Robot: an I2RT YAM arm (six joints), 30 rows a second.
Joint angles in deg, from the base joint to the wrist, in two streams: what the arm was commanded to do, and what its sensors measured. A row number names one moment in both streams.
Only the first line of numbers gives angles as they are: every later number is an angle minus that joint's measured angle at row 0.
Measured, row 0:
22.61, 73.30, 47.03, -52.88, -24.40, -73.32
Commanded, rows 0 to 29:
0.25, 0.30, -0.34, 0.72, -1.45, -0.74
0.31, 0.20, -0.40, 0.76, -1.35, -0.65
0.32, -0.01, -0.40, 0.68, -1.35, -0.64
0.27, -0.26, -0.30, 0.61, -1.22, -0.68
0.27, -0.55, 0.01, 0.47, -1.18, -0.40
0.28, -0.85, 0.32, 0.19, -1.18, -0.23
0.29, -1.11, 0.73, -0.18, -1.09, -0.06
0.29, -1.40, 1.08, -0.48, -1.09, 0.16
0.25, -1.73, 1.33, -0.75, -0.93, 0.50
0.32, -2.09, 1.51, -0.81, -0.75, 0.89
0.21, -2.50, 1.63, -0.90, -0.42, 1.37
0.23, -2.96, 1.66, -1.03, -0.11, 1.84
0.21, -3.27, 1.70, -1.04, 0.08, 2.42
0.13, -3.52, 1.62, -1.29, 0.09, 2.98
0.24, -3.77, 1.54, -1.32, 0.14, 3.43
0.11, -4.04, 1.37, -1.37, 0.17, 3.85
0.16, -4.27, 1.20, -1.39, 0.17, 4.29
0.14, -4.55, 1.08, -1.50, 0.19, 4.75
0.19, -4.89, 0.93, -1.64, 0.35, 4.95
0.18, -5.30, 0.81, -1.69, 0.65, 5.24
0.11, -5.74, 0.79, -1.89, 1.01, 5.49
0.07, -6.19, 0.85, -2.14, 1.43, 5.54
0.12, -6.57, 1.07, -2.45, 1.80, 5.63
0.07, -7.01, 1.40, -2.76, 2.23, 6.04
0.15, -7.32, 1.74, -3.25, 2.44, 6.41
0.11, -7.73, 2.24, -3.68, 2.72, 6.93
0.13, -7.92, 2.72, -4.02, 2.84, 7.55
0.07, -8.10, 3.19, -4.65, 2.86, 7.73
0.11, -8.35, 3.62, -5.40, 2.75, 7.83
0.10, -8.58, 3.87, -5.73, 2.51, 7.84
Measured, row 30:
0.02, -6.76, 0.78, -3.04, 2.75, 6.34
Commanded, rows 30 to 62:
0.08, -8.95, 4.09, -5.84, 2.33, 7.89
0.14, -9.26, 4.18, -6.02, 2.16, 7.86
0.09, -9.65, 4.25, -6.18, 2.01, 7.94
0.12, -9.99, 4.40, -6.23, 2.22, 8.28
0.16, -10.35, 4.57, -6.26, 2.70, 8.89
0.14, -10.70, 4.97, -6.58, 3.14, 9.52
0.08, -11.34, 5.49, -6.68, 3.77, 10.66
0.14, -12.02, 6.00, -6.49, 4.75, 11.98
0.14, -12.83, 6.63, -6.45, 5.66, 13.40
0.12, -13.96, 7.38, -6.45, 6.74, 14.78
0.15, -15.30, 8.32, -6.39, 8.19, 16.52
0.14, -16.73, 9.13, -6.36, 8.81, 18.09
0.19, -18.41, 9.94, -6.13, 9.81, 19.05
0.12, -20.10, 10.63, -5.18, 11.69, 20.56
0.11, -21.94, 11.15, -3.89, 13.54, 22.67
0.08, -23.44, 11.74, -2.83, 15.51, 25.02
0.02, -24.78, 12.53, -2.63, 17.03, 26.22
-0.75, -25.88, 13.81, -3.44, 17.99, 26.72
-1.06, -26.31, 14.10, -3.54, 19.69, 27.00
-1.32, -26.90, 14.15, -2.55, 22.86, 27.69
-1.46, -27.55, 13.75, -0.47, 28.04, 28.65
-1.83, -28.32, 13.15, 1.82, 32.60, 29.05
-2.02, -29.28, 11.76, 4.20, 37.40, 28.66
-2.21, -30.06, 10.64, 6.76, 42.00, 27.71
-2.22, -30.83, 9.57, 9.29, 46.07, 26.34
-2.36, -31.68, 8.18, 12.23, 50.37, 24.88
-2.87, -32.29, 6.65, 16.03, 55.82, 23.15
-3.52, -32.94, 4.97, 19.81, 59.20, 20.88
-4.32, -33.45, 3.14, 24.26, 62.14, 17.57
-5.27, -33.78, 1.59, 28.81, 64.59, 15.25
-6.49, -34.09, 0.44, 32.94, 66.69, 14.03
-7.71, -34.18, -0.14, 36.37, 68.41, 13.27
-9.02, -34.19, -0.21, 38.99, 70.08, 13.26
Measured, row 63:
-5.51, -33.49, 1.26, 19.38, 54.60, 18.89
